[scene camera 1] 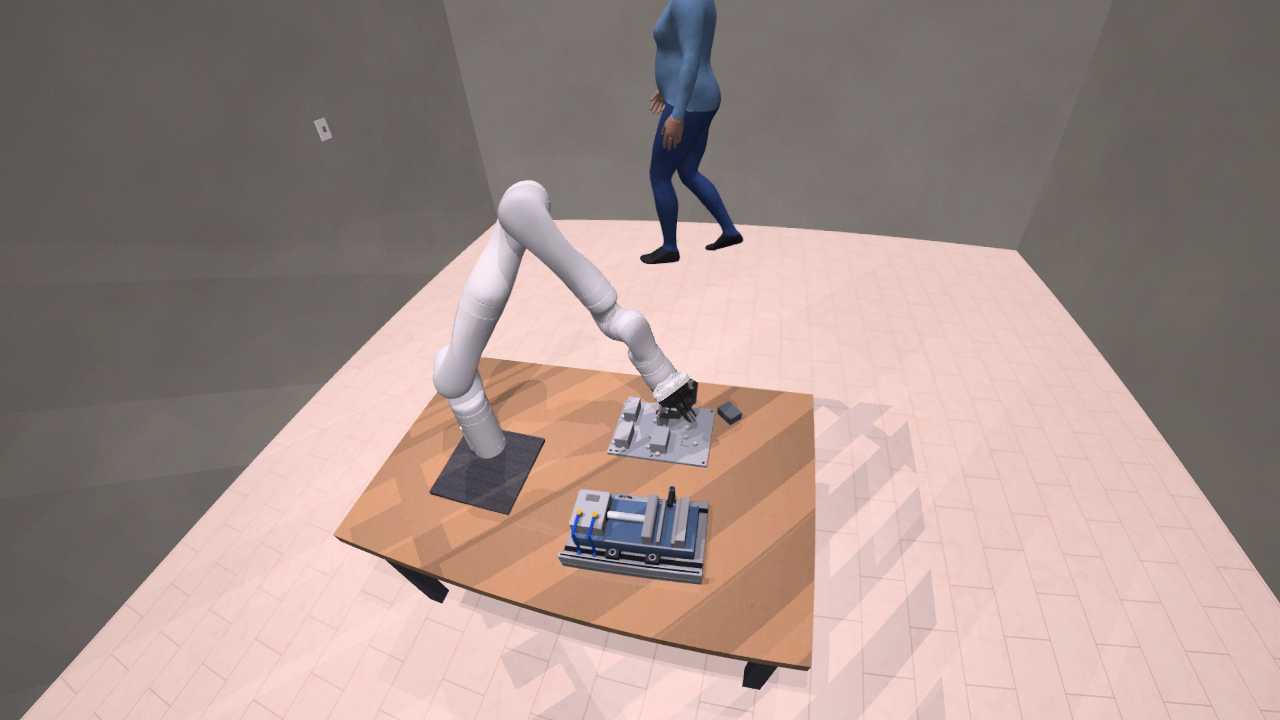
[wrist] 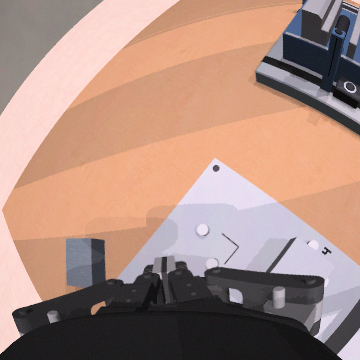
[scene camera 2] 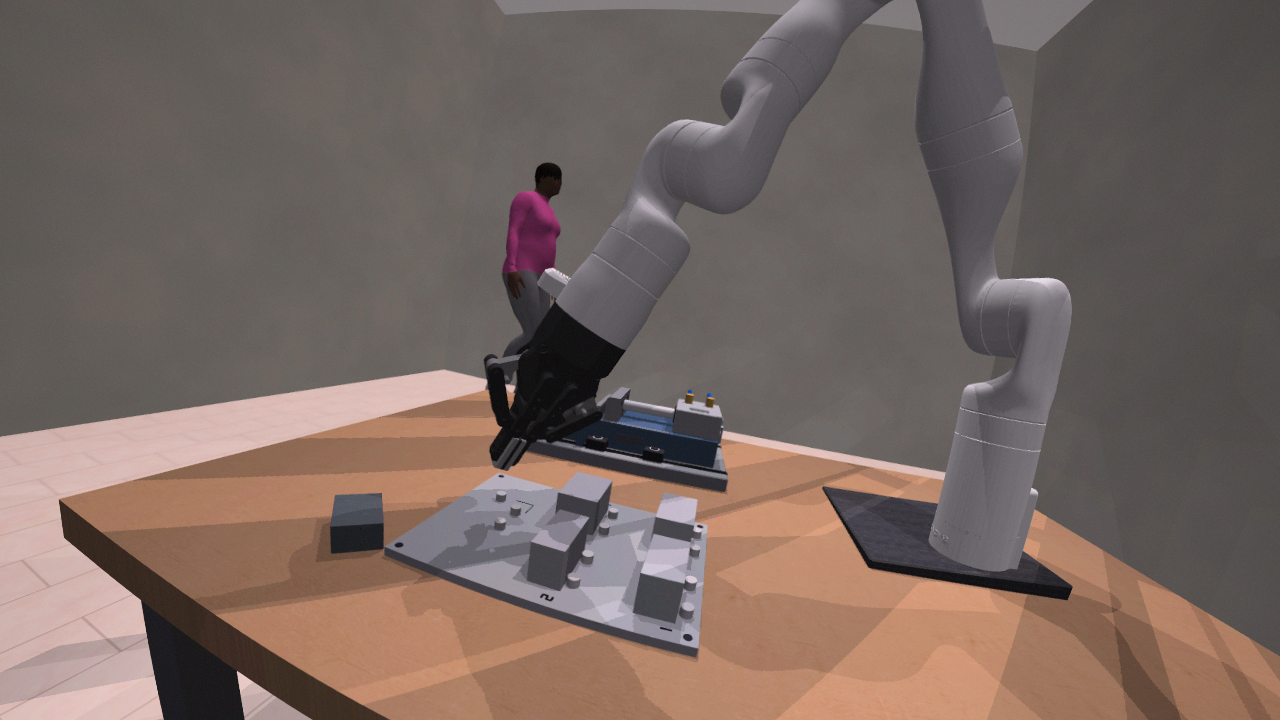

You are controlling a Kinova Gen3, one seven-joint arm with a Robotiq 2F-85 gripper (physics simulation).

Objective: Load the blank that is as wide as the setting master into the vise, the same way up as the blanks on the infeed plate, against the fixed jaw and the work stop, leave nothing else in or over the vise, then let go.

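Frame: origin at the arm's base, x back, y left, z down, level; metres.
Seen in the pictures: gripper, between the fingertips: (scene camera 1: 693, 420) (wrist: 166, 269) (scene camera 2: 497, 463); arm's base, origin of its link: (scene camera 1: 489, 444) (scene camera 2: 967, 551).
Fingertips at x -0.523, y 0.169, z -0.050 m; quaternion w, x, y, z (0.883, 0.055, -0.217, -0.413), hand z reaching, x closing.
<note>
Pixels of each thing's top centre, then the offset from my fingertips to it. "spot": a spot on its surface instead.
- infeed plate, centre of its top: (wrist: 253, 319) (scene camera 2: 569, 538) (scene camera 1: 663, 430) dx +0.080, dy -0.005, dz +0.055 m
- dark grey block, centre of its top: (scene camera 2: 358, 508) (wrist: 77, 262) (scene camera 1: 729, 409) dx -0.082, dy +0.089, dz +0.039 m
- vise, centre of its top: (scene camera 2: 640, 393) (scene camera 1: 633, 514) dx +0.057, dy -0.311, dz -0.036 m
- upright post with a black top, a spot on its surface: (wrist: 332, 60) spot: dx -0.002, dy -0.223, dz -0.004 m
Several light grey blanks stand on the infeed plate (scene camera 1: 682, 455) (scene camera 2: 447, 548) (wrist: 200, 200); two are nearest the robot base (scene camera 1: 623, 436) (scene camera 2: 664, 582), and two stand nearer the plate's middle (scene camera 1: 659, 437) (scene camera 2: 556, 553). A dark grey block (scene camera 1: 729, 412) (scene camera 2: 357, 523) (wrist: 80, 262), apparently the setting master, lies on the table beside the plate. The vise (scene camera 1: 631, 535) (scene camera 2: 666, 438) (wrist: 307, 50) shows no blank between its jaws in scene camera 1. My gripper (scene camera 1: 691, 418) (scene camera 2: 507, 454) (wrist: 166, 269) is shut and empty, tilted above the plate's pegged end near the dark block.
An upright post with a black top (scene camera 1: 671, 497) (wrist: 332, 60) stands at the vise's side facing the plate. Low white pegs stick up from the plate. The vise has blue hoses (scene camera 1: 590, 534) at its robot end. The wooden table's edge lies beyond the dark block. A person (scene camera 1: 689, 116) (scene camera 2: 534, 228) stands beyond the table.
</note>
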